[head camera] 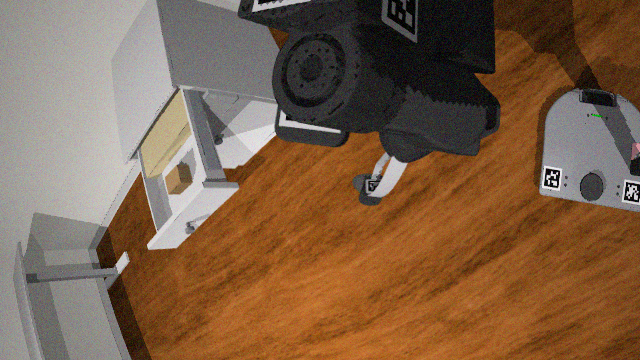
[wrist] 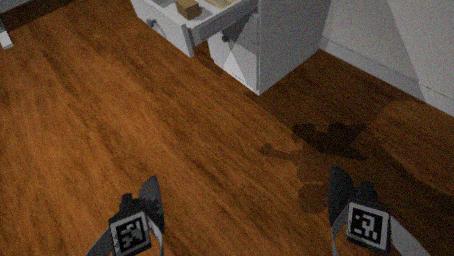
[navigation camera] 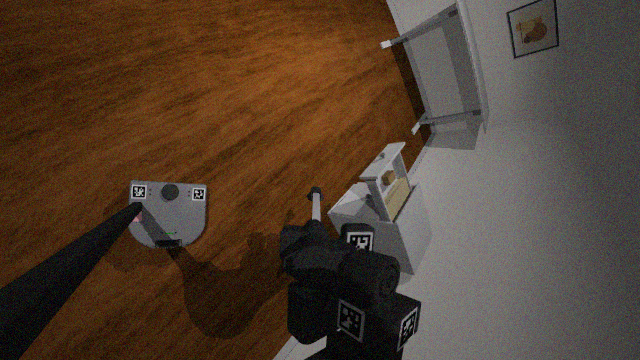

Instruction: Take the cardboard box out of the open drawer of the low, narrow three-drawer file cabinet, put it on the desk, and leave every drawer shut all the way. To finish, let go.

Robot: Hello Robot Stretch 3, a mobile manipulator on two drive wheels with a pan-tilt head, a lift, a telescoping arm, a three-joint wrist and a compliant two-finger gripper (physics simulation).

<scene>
I see my gripper [head camera: 376, 126] and a file cabinet drawer [head camera: 174, 138].
The file cabinet drawer is seen too in the navigation camera view [navigation camera: 392, 198]. My gripper shows as well in the wrist view [wrist: 243, 190] and in the navigation camera view [navigation camera: 313, 221].
</scene>
